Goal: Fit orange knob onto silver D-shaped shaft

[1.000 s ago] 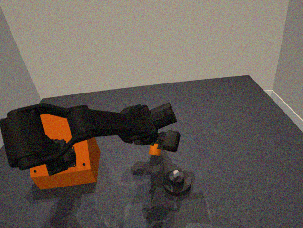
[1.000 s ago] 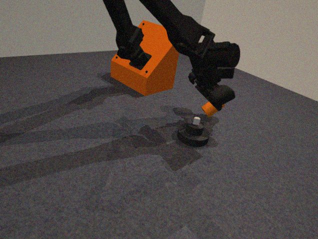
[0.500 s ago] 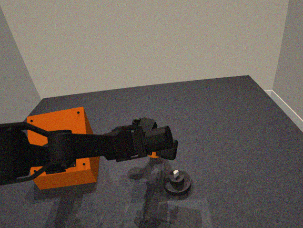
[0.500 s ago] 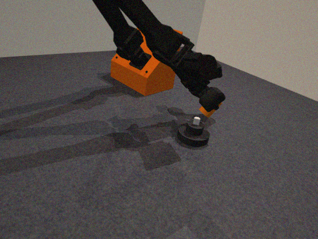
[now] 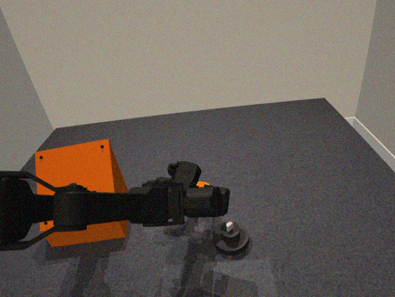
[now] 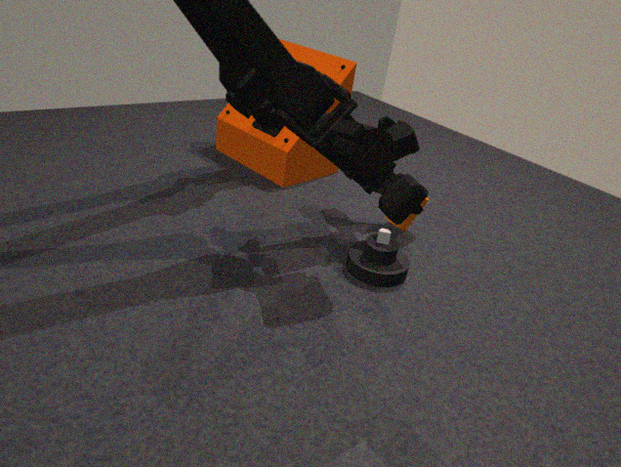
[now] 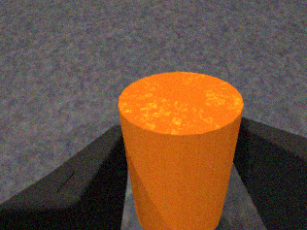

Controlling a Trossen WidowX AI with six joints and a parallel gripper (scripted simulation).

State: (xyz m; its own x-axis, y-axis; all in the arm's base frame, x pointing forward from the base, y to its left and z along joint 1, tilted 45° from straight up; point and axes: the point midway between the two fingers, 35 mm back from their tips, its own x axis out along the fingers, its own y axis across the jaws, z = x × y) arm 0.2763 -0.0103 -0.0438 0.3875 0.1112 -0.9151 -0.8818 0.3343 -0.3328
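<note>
My gripper tip is 1 cm to the left of the orange knob and 1 cm below it. The rest, counted from my gripper tip: round pedestal (4 cm ahead, 14 cm to the right, 1 cm below).
</note>
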